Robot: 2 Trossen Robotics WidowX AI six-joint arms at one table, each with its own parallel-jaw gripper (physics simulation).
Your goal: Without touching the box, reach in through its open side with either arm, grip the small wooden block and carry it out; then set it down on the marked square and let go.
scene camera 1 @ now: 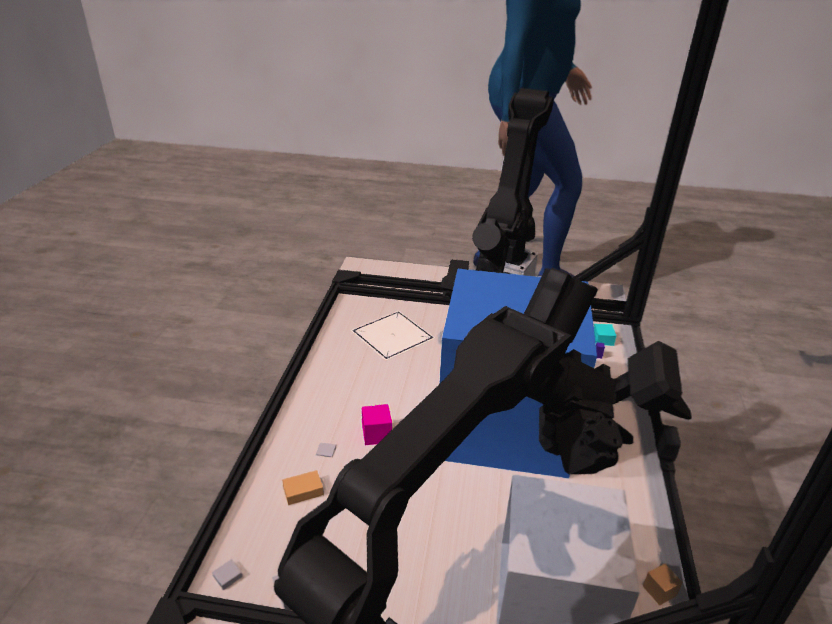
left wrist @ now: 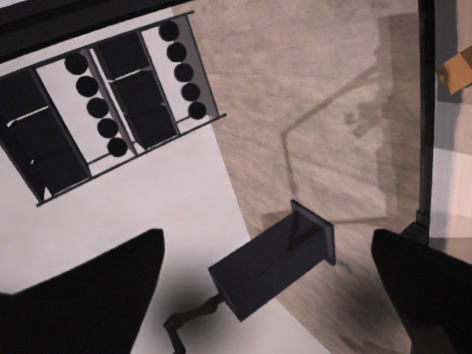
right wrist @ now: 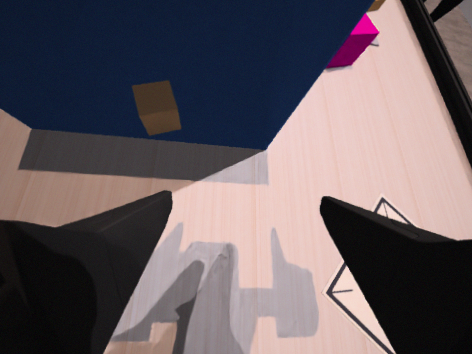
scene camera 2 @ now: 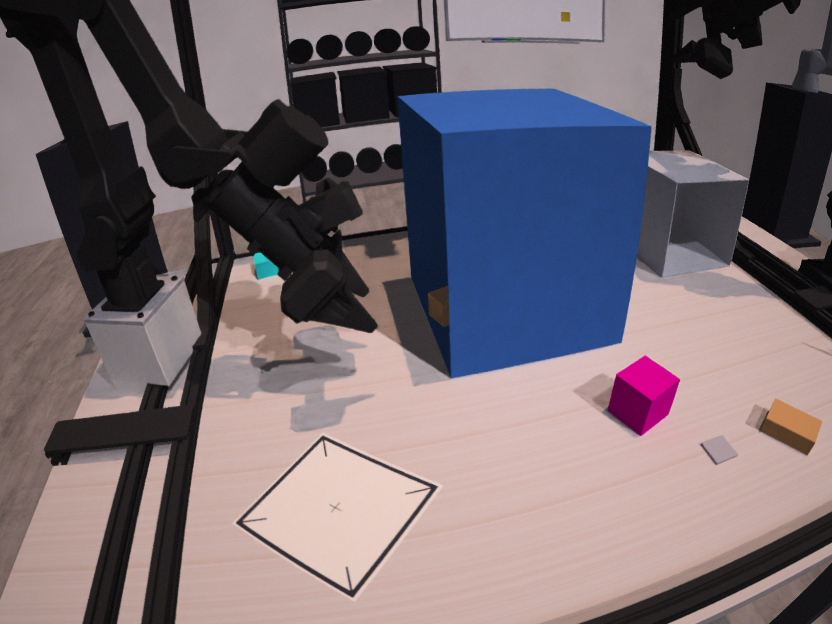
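Note:
The tall blue box point(scene camera 1: 490, 295) point(scene camera 2: 537, 235) point(right wrist: 225, 45) stands on the table. Its open side faces left in scene camera 2. The small wooden block point(scene camera 2: 438, 306) point(right wrist: 157, 107) is inside, near the opening. The marked square point(scene camera 1: 415, 324) point(scene camera 2: 379, 462) point(right wrist: 328, 291) lies flat in front of the box in scene camera 2. My right gripper point(scene camera 2: 369, 311) point(right wrist: 247, 200) is open and empty, outside the opening and above the table; the box hides it in scene camera 1. My left gripper point(scene camera 1: 659, 427) point(left wrist: 268, 240) is open and empty, high above the table's right side.
A magenta cube point(scene camera 1: 376, 424) point(scene camera 2: 643, 394) point(right wrist: 353, 42), an orange block point(scene camera 1: 302, 487) point(scene camera 2: 791, 425) and a grey tile point(scene camera 1: 325, 450) point(scene camera 2: 719, 449) lie beside the box. A grey open box point(scene camera 1: 567, 517) point(scene camera 2: 698, 167) and a cyan block point(scene camera 1: 604, 333) point(scene camera 2: 266, 265) stand farther off.

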